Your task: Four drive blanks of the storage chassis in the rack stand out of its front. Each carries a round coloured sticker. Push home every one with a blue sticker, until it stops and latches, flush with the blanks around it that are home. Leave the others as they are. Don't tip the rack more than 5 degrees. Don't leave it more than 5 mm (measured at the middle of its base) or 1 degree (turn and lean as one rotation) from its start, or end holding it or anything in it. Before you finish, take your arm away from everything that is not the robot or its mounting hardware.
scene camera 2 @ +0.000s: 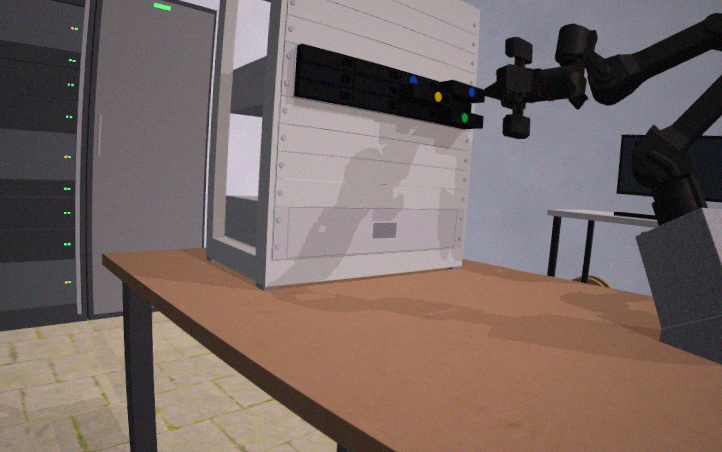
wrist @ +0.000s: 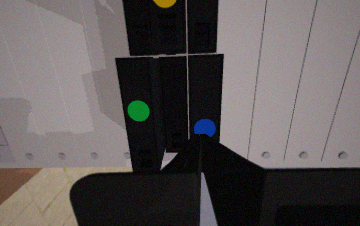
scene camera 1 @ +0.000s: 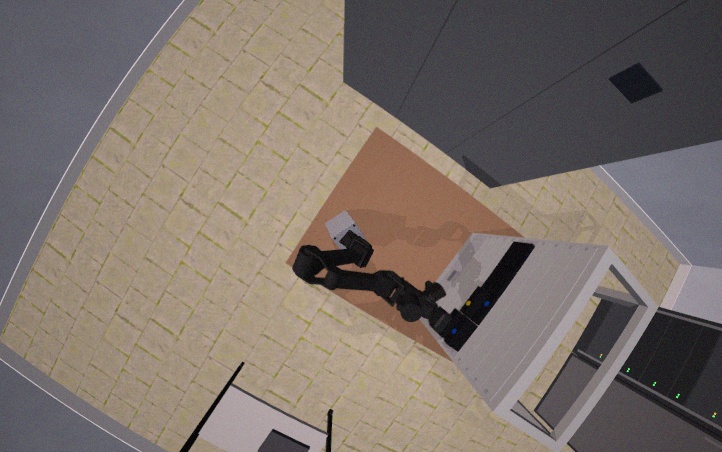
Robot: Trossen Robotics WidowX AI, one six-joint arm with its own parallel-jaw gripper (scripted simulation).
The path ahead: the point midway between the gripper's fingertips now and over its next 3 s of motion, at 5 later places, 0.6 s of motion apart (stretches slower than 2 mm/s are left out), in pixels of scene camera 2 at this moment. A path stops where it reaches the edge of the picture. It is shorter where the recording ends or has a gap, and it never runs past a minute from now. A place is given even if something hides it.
My gripper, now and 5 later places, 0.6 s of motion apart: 482, 93; 475, 93; 472, 91; 470, 91; 467, 92; 465, 92
